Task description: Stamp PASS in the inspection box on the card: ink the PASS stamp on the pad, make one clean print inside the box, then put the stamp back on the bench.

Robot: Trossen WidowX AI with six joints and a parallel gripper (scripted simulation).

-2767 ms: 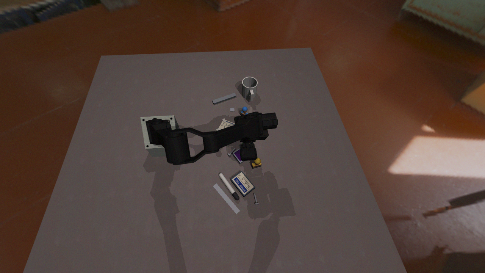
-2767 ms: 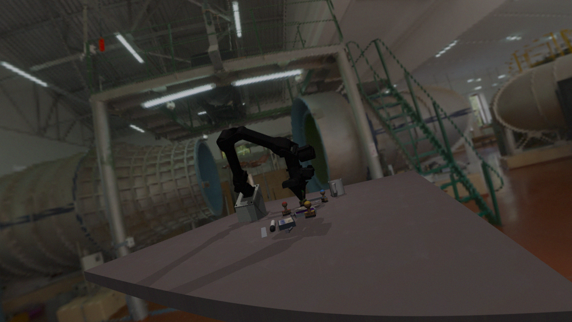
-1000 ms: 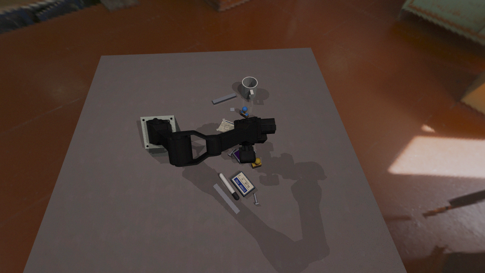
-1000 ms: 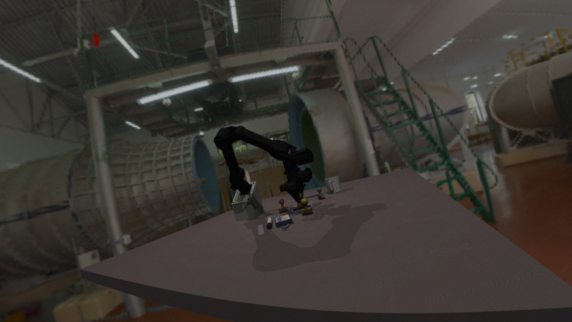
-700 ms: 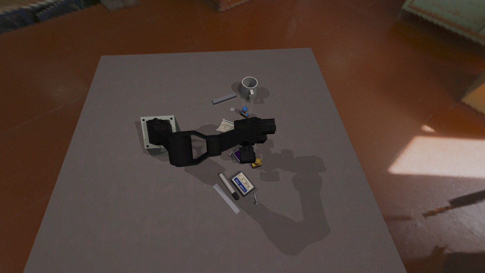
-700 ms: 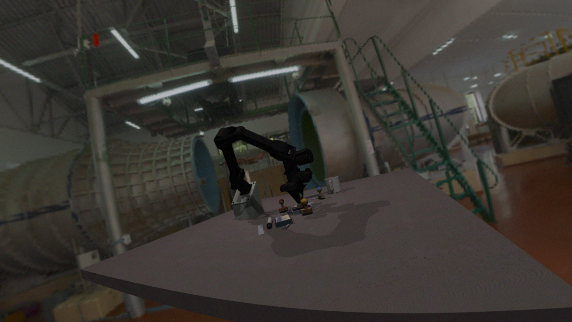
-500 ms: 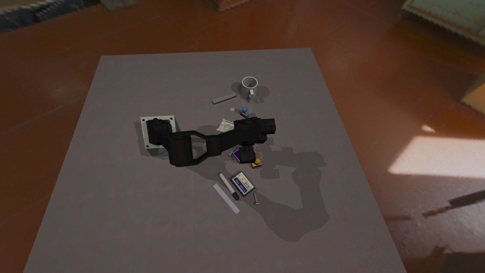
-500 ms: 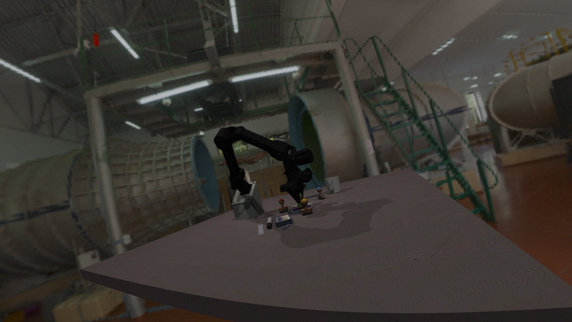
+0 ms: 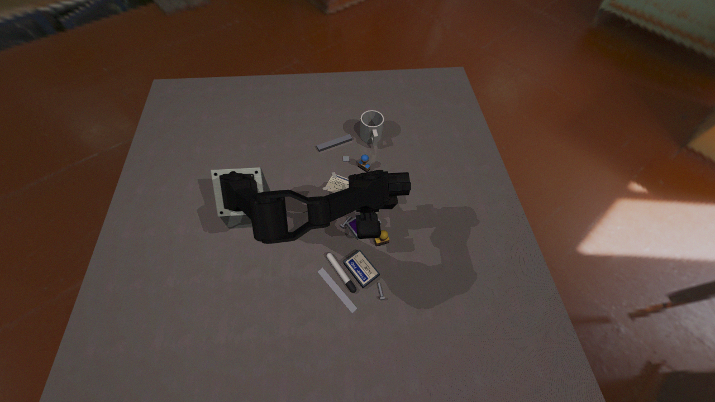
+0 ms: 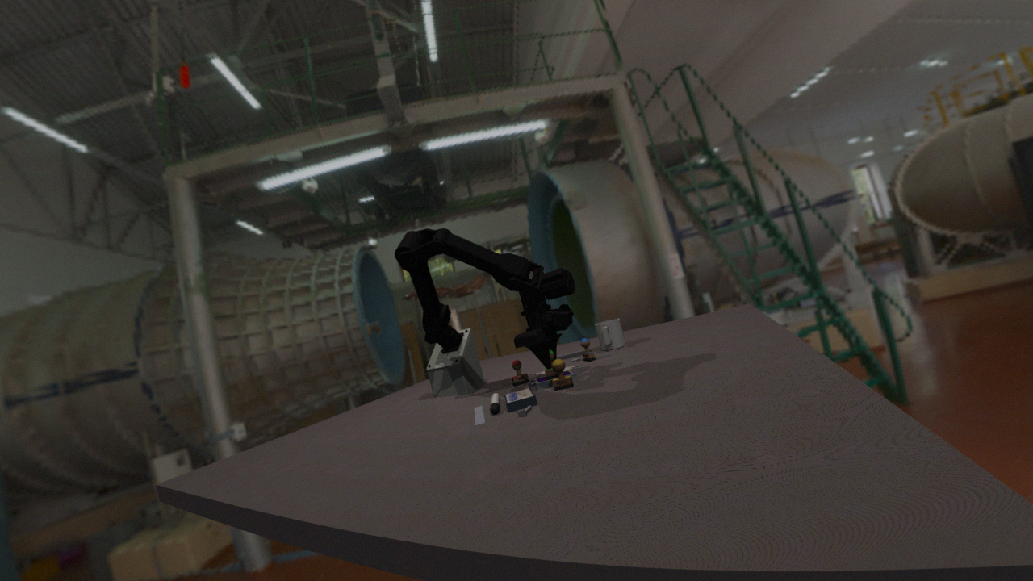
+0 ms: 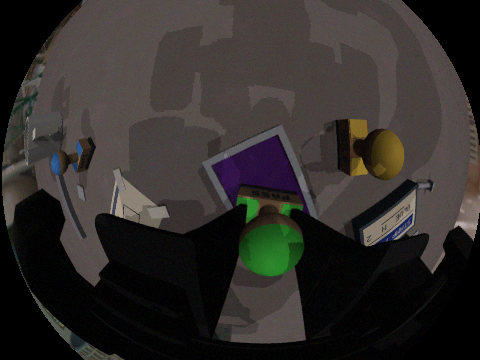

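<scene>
Now: gripper tip right at the green-knobbed stamp. From my gripper tip the other things lie so: red stamp 12 cm behind, 4 cm to the left, 2 cm below; yellow stamp 6 cm to the right, 5 cm ahead, 2 cm below; purple ink pad 3 cm below.
</scene>
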